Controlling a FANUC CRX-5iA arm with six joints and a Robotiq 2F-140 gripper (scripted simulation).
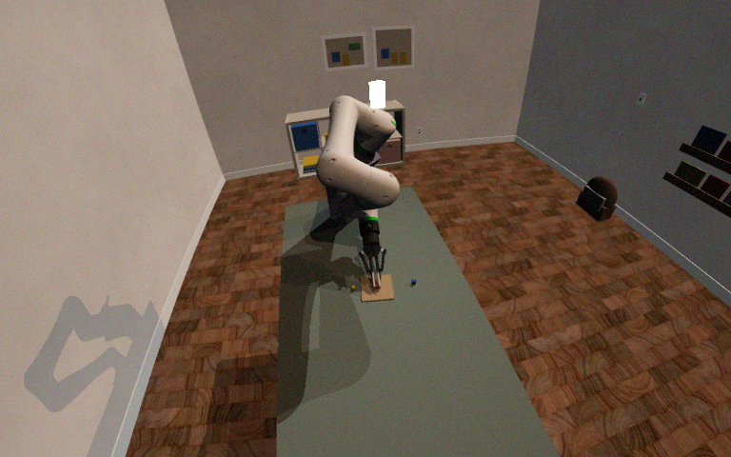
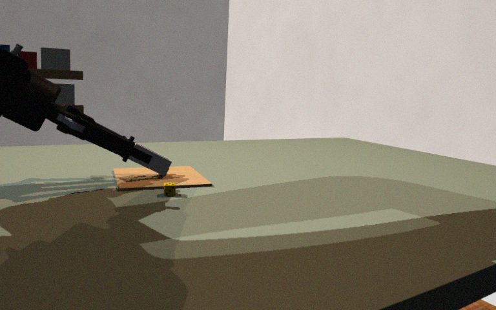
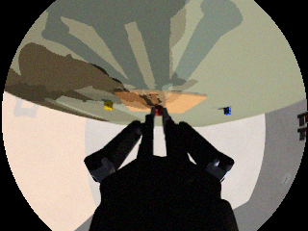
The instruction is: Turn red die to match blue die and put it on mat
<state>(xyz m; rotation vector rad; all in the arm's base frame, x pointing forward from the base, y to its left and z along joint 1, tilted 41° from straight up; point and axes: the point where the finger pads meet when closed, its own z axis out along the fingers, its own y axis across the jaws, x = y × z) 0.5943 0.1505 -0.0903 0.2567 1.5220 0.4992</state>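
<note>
The red die lies 2 cm below my hand and 2 cm ahead of it. Also, from my hand: blue die: 17 cm to the left, 3 cm below, 1 cm behind; tan mat: 3 cm below, 2 cm ahead; yellow die: 10 cm to the right, 3 cm below, 3 cm ahead.
</note>
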